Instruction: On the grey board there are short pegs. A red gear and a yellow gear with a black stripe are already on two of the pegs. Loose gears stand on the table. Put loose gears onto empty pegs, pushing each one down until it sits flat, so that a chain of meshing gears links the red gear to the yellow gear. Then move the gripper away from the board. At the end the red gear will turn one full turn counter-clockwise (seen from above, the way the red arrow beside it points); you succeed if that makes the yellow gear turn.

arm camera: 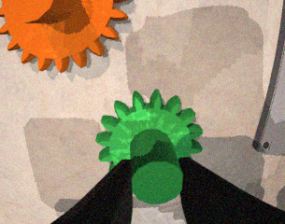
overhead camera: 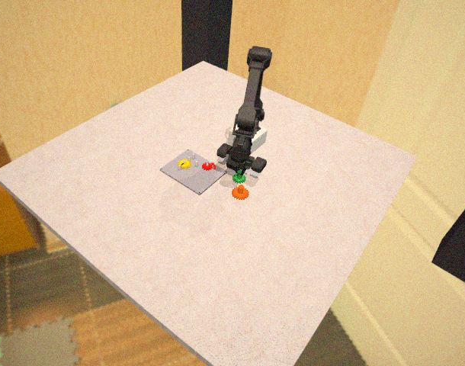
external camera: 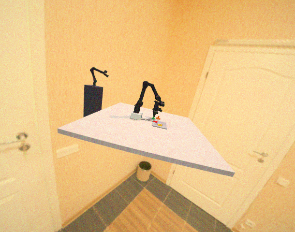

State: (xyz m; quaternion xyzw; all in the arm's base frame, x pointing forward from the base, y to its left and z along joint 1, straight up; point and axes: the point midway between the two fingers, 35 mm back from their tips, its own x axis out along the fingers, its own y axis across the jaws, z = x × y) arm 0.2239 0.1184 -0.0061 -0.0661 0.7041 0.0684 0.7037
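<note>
Now: the red gear 40 mm ahead of my gripper tip, 130 mm to the right of it and 10 mm below it. Also, from my gripper tip: orange gear 60 mm ahead, 50 mm to the left, 10 mm below; green gear 10 mm below; red arrow 20 mm ahead, 120 mm to the right, 20 mm below.
</note>
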